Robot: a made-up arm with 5 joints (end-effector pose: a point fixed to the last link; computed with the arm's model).
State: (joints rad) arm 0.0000 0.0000 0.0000 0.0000 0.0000
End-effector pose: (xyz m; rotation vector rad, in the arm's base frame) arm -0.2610 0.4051 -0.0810 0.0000 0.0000 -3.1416
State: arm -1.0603 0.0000 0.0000 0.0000 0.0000
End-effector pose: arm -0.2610 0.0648 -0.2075 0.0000 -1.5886 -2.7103
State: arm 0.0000 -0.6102 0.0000 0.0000 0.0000
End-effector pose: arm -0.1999 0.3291 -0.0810 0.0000 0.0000 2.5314
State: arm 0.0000 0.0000 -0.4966 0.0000 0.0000
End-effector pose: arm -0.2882 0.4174 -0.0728 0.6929 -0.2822 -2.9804
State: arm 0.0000 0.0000 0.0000 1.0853 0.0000
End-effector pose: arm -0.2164 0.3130 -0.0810 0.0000 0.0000 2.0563
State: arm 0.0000 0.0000 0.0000 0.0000 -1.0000
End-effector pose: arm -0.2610 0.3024 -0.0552 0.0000 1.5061 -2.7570
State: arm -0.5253 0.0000 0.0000 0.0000 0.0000
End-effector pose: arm -0.2610 0.2537 -0.1899 0.0000 -0.8157 -3.0338
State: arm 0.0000 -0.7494 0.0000 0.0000 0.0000
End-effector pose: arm -0.1931 0.3076 -0.0810 0.0000 0.0000 2.3922
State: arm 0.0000 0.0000 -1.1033 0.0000 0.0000
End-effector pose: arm -0.3222 0.4297 -0.0832 1.4432 -0.5879 -2.5575
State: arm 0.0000 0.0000 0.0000 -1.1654 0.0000
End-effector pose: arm -0.3700 0.4044 -0.0810 0.0000 0.0000 -1.9762
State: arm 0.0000 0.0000 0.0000 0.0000 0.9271
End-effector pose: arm -0.2610 0.4399 -0.1734 0.0000 -1.4047 -2.8101
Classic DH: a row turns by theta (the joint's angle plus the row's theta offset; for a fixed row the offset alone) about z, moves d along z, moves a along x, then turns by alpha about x. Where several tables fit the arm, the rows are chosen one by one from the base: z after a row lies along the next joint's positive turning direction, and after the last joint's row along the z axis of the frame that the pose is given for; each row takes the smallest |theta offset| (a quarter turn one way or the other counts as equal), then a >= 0, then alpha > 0; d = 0 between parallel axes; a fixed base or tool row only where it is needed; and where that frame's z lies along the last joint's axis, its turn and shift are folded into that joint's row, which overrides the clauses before.
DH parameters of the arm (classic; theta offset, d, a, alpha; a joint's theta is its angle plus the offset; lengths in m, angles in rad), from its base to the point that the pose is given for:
base (fixed): 1.5708 0.146 0.127 1.5708
joint 1: 0 -0.351 0.143 -1.5708
joint 2: 1.184 -0.2598 -0.0012 1.7111
joint 3: 0 0.0624 -0.0125 1.4305
joint 4: 1.184 0.0395 0.008 1.5708
joint 5: 0 -0.054 0.075 1.5708
tool (fixed): 1.5708 0.081 0 0

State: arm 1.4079 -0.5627 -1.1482 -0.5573 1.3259
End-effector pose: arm -0.1824 0.5071 0.2825 -0.3617 1.0699 2.2833
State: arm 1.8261 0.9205 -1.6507 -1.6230 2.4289
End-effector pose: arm -0.2926 0.3163 0.5329 -0.6220 1.0614 -0.1029
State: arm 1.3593 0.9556 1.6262 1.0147 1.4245
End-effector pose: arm -0.4928 0.5415 0.2419 -0.5312 -1.0057 -1.5780
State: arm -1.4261 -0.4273 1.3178 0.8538 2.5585
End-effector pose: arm -0.4145 -0.1895 -0.1668 2.2993 1.6634 -0.4137
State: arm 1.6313 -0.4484 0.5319 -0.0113 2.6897
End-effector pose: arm -0.3146 0.5447 0.3612 -0.2258 -0.9010 -2.3269
